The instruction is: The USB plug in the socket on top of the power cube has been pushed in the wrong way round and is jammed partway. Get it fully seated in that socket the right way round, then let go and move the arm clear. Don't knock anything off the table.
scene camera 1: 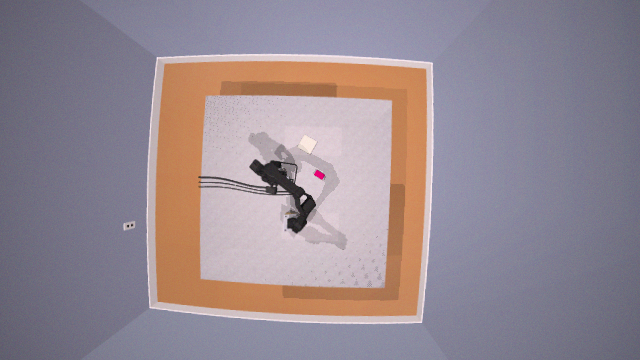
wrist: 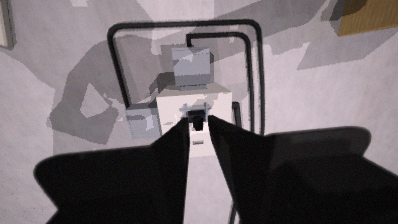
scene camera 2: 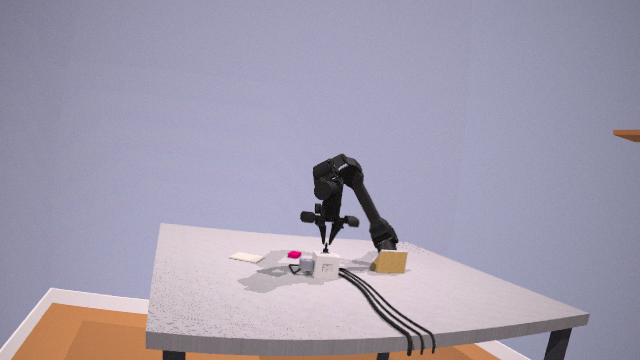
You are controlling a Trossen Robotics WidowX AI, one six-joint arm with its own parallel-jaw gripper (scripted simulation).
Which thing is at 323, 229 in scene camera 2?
My gripper.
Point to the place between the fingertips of my gripper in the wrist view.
198, 121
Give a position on a white power cube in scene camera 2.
327, 266
